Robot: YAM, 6 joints.
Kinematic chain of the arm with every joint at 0, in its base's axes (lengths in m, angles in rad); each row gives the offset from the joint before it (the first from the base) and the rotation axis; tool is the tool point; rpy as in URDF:
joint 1: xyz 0 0 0.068 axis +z
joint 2: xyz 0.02 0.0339 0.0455 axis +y
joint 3: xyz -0.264 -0.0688 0 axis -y
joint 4: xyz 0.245 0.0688 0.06 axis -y
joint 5: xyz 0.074 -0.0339 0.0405 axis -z
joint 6: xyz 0.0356 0 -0.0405 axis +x
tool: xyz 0 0 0 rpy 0 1.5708 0
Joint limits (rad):
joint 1: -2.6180..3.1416
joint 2: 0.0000..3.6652
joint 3: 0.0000..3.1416
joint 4: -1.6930..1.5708
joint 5: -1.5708..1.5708
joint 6: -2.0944..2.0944
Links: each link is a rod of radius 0.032 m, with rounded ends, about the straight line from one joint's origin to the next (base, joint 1, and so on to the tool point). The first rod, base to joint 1, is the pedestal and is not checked.
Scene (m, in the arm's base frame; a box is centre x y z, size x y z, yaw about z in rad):
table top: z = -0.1
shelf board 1: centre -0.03 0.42 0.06 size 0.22 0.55 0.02 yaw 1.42
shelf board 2: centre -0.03 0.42 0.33 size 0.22 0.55 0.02 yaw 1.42
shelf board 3: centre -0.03 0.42 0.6 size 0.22 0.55 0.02 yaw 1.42
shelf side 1: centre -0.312 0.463 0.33 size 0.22 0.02 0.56 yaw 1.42
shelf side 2: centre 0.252 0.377 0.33 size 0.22 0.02 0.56 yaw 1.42
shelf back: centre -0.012 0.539 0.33 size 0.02 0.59 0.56 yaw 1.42
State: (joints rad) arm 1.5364 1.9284 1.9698 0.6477 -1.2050 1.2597
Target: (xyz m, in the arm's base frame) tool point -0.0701 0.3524 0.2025
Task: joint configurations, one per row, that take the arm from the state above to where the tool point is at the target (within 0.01 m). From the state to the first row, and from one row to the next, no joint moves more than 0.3 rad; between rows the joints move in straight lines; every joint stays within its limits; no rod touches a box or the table.
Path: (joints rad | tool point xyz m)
1: 1.5824 1.7125 1.7008 0.6902 -1.2965 1.2416 | -0.0385 0.3677 0.4845
2: 1.6283 1.4967 1.4318 0.7327 -1.3879 1.2235 | -0.0529 0.3095 0.4706
3: 1.6743 1.2808 1.1629 0.7752 -1.4794 1.2054 | -0.0617 0.2510 0.4444
4: 1.7203 1.0649 0.8939 0.8177 -1.5708 1.1873 | -0.0654 0.1952 0.4065
5: 1.7649 1.1862 0.7013 0.5935 -1.5227 1.2235 | -0.0814 0.2296 0.3053
6: 1.8096 1.3074 0.5087 0.3693 -1.4747 1.2597 | -0.0901 0.2205 0.2025
7: 1.7400 1.5371 0.7249 0.4066 -1.4110 1.2597 | -0.0846 0.2862 0.2094
8: 1.6704 1.7669 0.9410 0.4439 -1.3473 1.2597 | -0.0701 0.3524 0.2025

